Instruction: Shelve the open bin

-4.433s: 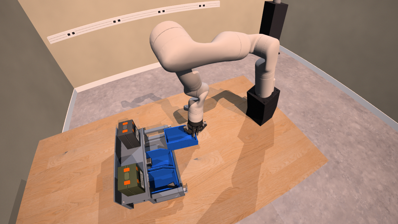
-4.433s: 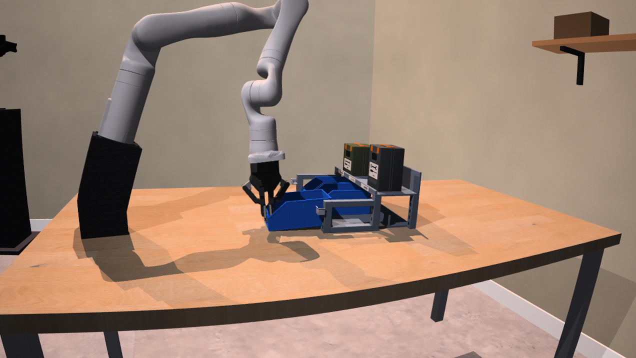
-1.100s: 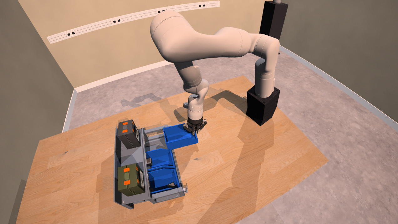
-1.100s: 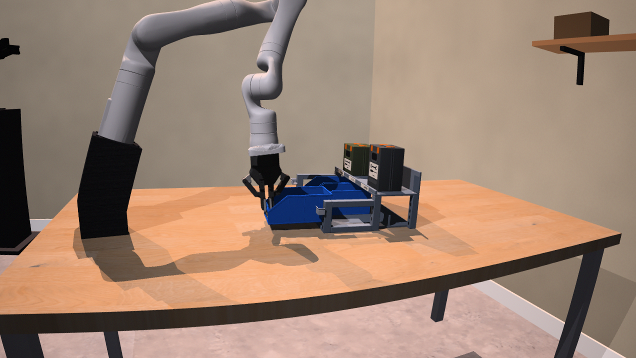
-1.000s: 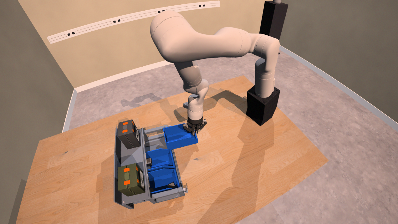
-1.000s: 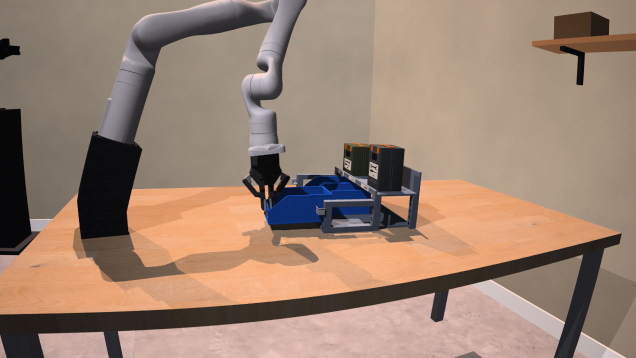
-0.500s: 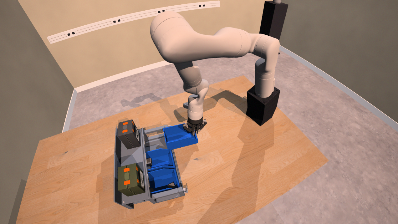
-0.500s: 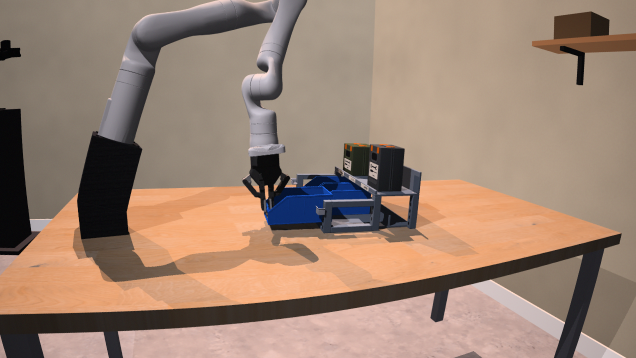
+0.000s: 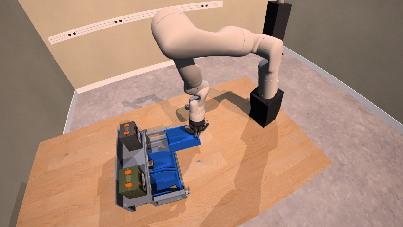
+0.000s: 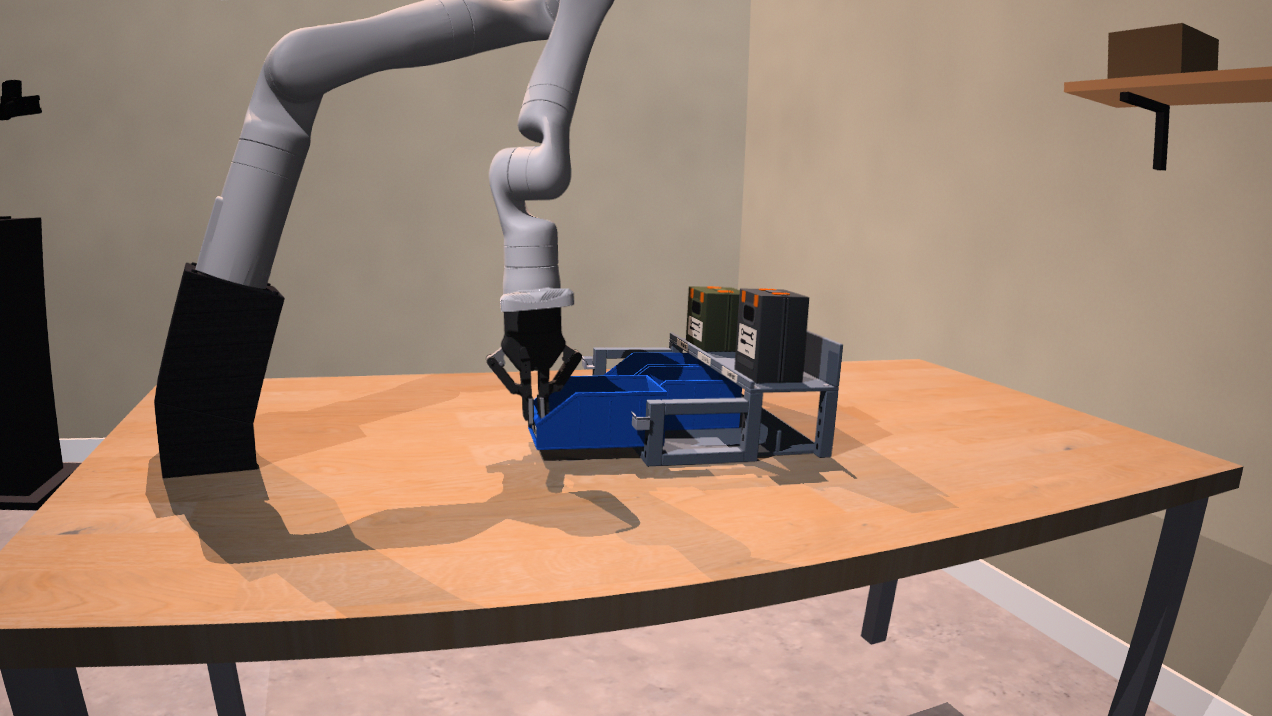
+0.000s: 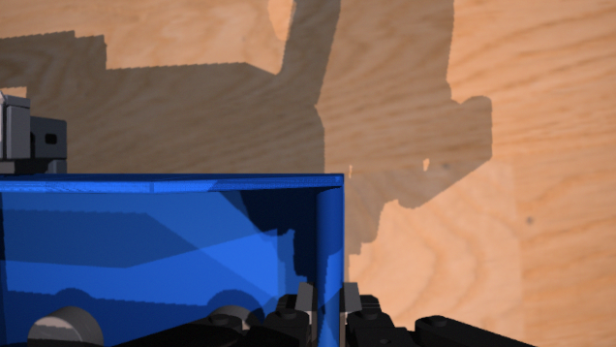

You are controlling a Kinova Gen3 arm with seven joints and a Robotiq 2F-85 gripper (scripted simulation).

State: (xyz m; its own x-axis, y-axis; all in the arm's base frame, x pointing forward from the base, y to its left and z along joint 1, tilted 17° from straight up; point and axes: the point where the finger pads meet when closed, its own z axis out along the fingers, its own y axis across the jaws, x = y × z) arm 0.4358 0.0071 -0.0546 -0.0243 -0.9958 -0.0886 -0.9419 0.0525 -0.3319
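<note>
The grey round part is 40 mm ahead of my hand, 30 mm below it and 20 mm to the left of it. Also, from my hand: grey shelf 260 mm ahead, 110 mm to the left, 10 mm above; then black case 330 mm ahead, 100 mm above, 10 mm to the right; then green case 340 mm ahead, 220 mm to the left, 90 mm above.
</note>
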